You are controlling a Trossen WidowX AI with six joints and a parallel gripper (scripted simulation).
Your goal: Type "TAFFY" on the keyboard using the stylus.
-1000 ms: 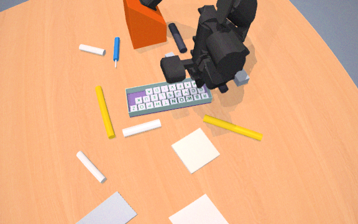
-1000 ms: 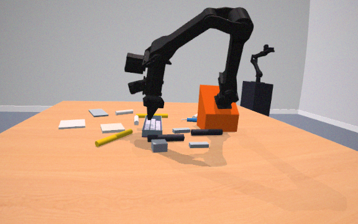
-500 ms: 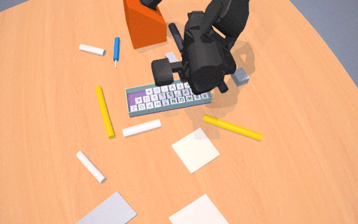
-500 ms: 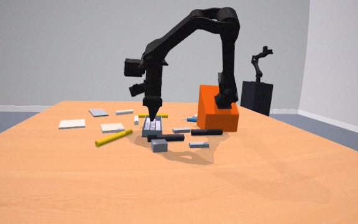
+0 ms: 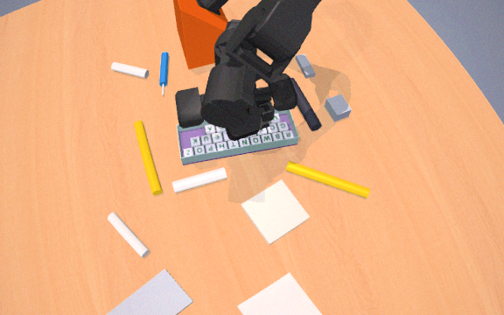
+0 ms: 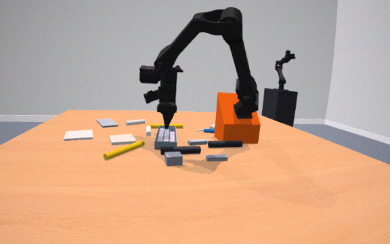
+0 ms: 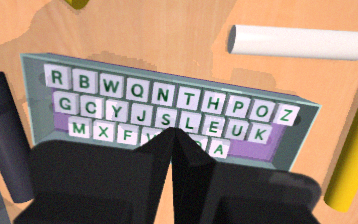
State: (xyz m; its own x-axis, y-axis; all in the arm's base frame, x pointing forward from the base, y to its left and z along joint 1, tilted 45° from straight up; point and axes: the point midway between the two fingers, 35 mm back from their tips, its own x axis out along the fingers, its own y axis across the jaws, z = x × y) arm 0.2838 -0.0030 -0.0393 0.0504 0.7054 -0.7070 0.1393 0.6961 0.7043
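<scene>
Now: the stylus 19 cm behind my gripper tip, 10 cm to the right of it and 3 cm below it.
</scene>
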